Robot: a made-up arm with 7 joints. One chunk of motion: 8 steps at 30 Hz.
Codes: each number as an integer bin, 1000 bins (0 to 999) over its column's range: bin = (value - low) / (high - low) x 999, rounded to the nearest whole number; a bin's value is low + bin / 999 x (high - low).
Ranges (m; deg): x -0.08..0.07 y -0.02..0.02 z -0.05..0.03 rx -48..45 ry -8..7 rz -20..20
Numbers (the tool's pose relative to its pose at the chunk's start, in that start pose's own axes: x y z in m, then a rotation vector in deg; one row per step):
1: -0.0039 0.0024 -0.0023 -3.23 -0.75 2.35
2: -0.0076 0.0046 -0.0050 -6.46 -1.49 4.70
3: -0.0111 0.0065 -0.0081 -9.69 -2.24 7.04
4: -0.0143 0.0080 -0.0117 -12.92 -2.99 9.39
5: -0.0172 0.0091 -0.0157 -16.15 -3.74 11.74
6: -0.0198 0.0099 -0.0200 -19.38 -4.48 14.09
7: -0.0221 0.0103 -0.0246 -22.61 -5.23 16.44
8: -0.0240 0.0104 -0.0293 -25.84 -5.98 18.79
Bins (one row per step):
1: 507 559 596 481 483 558
2: 482 614 562 446 434 617
3: 459 662 523 412 384 675
4: 438 699 478 377 334 734
5: 418 727 428 342 284 793
6: 401 747 375 307 234 851
7: 386 757 317 273 184 910
8: 373 759 258 238 135 969

